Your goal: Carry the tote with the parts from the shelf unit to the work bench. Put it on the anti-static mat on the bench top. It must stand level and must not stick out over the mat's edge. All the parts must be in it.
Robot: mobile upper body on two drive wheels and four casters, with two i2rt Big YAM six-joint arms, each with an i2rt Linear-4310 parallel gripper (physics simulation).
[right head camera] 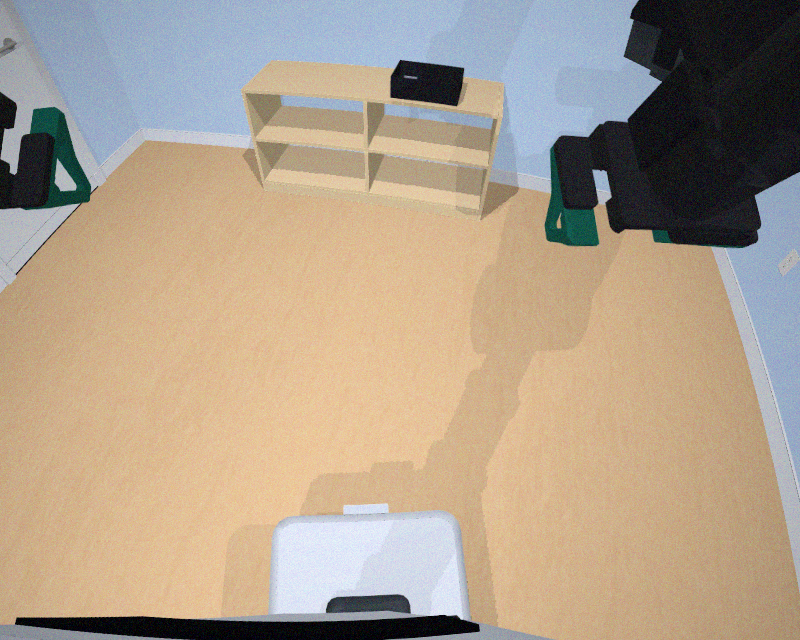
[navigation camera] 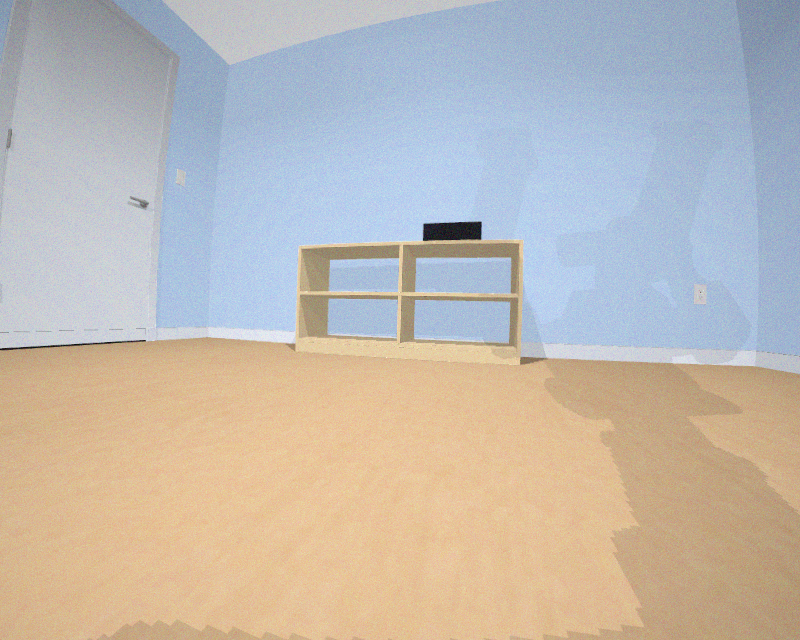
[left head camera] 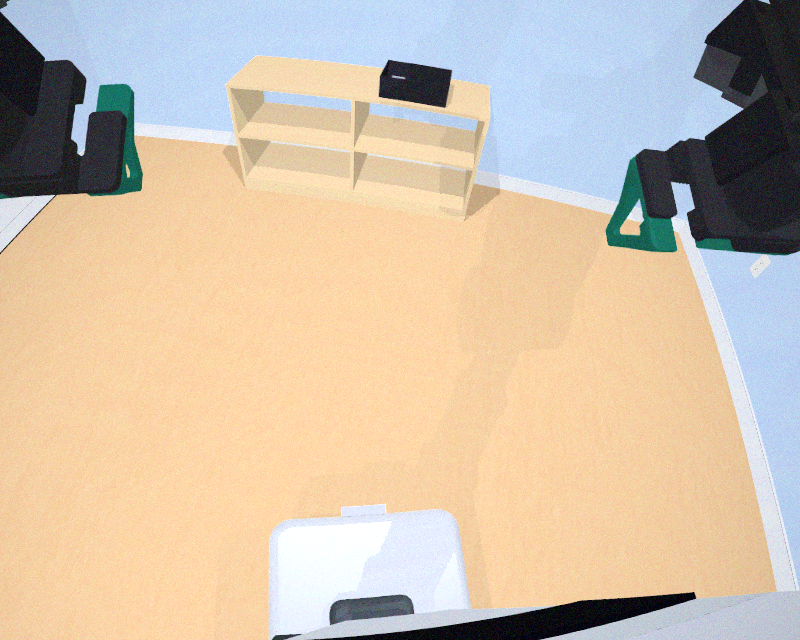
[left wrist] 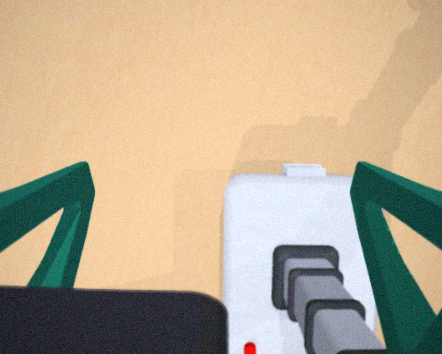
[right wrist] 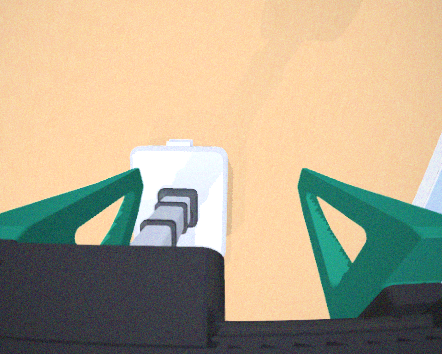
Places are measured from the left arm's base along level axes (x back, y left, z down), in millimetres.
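Where they show: left gripper, between the fingertips: (right head camera: 36, 197) (left head camera: 78, 185) (left wrist: 222, 176); right gripper, between the fingertips: (right head camera: 603, 233) (left head camera: 654, 239) (right wrist: 220, 177).
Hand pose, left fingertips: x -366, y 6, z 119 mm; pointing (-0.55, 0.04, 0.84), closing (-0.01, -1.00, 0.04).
Note:
After its pixels a point has its place.
A black tote (left head camera: 417, 85) @(z 718, x -1890, y -522 mm) (right head camera: 428, 85) @(z 721, x -1889, y -523 mm) (navigation camera: 452, 231) @(z 748, x -1893, y -510 mm) stands on the top board of the light wooden shelf unit (left head camera: 300, 74) @(z 800, x -2176, y -3 mm) (right head camera: 320, 78) @(z 800, x -2163, y -36 mm) (navigation camera: 401, 293) @(z 1072, x -1931, y -259 mm), right of the middle, across the room. A small light spot shows inside it; the parts cannot be made out. My left gripper (left wrist: 222, 176) @(z 120, x -366, y 6 mm) is open, with green fingers wide apart and nothing between them; it also shows at the left edge of the left head camera. My right gripper (right wrist: 220, 177) @(z 145, x -329, y -450 mm) is open and empty, at the right in both head views. Both are far from the tote. The work bench and the mat do not show.
The shelf unit stands near the blue wall (navigation camera: 373, 146) @(z 6, x -2413, y -39 mm), its four compartments open. A white door (navigation camera: 86, 173) @(z 419, x -1867, y 1578 mm) is at the left. A wall outlet (left head camera: 759, 266) (navigation camera: 699, 294) is at the right. My white base (left head camera: 333, 560) @(z 1150, x -204, y -136 mm) (right head camera: 333, 553) @(z 1150, x -215, y -137 mm) shows at the bottom of both head views.

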